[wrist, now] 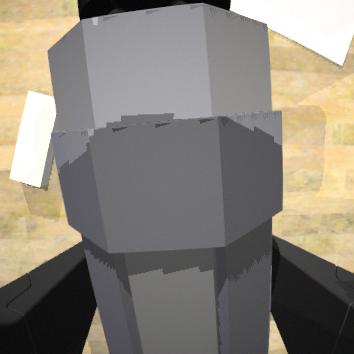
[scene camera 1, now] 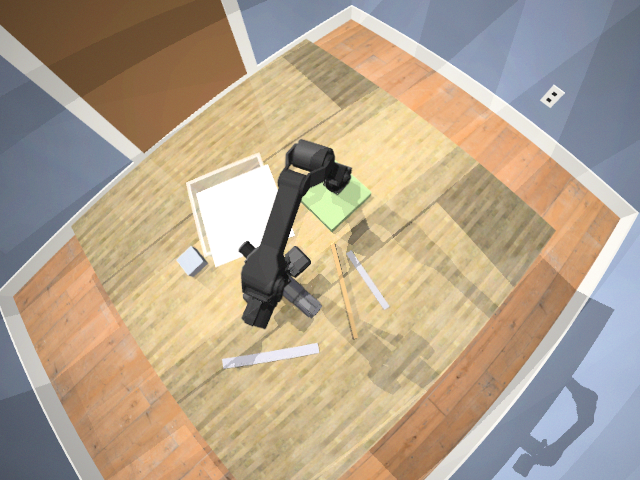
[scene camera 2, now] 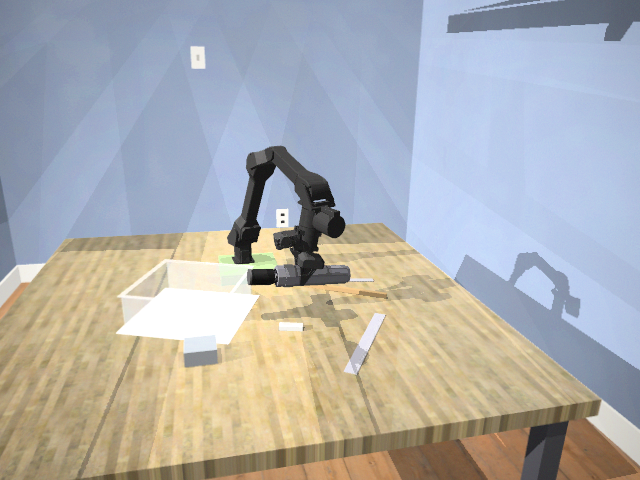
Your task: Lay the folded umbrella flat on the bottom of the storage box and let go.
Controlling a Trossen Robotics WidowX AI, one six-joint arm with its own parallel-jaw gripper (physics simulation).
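Where they show: gripper, between the fingertips: (wrist: 179,243) (scene camera 2: 299,280); arm's base, origin of its link: (scene camera 1: 336,183) (scene camera 2: 243,260).
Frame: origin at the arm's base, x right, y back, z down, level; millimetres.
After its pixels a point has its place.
Note:
The folded umbrella (scene camera 1: 303,299) @(x -172, y -351, z -91 mm) (scene camera 2: 323,275) @(x -139, y -379, z -77 mm) (wrist: 160,185) @(x -51, y -354, z -105 mm) has a grey faceted body and a black handle. It is roughly level and hangs above the table, its handle end toward the storage box. My gripper (scene camera 2: 309,269) (wrist: 179,243) @(x -81, y -351, z -58 mm) is shut on its grey body, with one dark finger on each side in the wrist view. In scene camera 1 the arm hides the fingertips. The pale, open-topped storage box (scene camera 1: 192,206) @(x 290, y -364, z -64 mm) (scene camera 2: 196,273) @(x 167, y -147, z -31 mm) stands on the table beside the arm. The umbrella's grey body is outside the box. A white sheet hides most of the box's bottom.
The white sheet (scene camera 1: 230,217) @(x 214, y -309, z 29 mm) (scene camera 2: 191,315) (wrist: 320,25) @(x 26, y -234, z 26 mm) reaches past the box's near side. A grey block (scene camera 1: 191,260) @(x 198, y -498, z -3 mm) (scene camera 2: 200,351) @(x 206, y -536, z -2 mm) stands nearby. A small white block (scene camera 2: 291,327) @(x -29, y -449, z 23 mm) (wrist: 34,140) @(x -32, y -437, z 21 mm), pale strips (scene camera 1: 270,355) @(x -190, y -548, z 31 mm) (scene camera 1: 368,280) @(x -275, y -184, z 31 mm), a wooden stick (scene camera 1: 344,291) @(x -239, y -257, z 21 mm) and a green slab (scene camera 1: 336,209) @(x -59, y -72, z 0 mm) lie about.

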